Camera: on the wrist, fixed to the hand. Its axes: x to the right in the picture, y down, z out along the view.
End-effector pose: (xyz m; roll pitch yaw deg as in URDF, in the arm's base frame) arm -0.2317 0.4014 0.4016 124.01 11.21 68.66
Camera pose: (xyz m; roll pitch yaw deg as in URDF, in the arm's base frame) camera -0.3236 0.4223 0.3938 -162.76 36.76 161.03
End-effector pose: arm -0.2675 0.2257 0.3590 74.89 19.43 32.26
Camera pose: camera -0.3274 0.2508 0.2902 -98.87 74.79 -164.37
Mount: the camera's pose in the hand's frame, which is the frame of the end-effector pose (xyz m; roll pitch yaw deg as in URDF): -0.0122 -0.0607 -0.0715 8.53 19.36 -84.90
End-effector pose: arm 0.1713 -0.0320 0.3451 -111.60 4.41 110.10
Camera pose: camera 0.2147 -0.0223 0.4286 -96.42 -80.53 123.35
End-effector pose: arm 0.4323 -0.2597 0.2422 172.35 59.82 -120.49
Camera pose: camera 0.4679 -0.3365 0.2843 -112.66 -1.71 -43.09
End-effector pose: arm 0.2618 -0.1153 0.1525 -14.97 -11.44 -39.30
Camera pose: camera 0.2119 -0.1741 0.0977 18.63 3.40 -123.69
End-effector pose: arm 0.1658 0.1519 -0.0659 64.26 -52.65 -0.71
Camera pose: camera 0.2270 0.1892 -0.1276 92.31 32.29 -8.15
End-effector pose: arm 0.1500 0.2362 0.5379 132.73 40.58 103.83
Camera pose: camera 0.0606 0.2073 0.5488 -130.52 24.08 -150.99
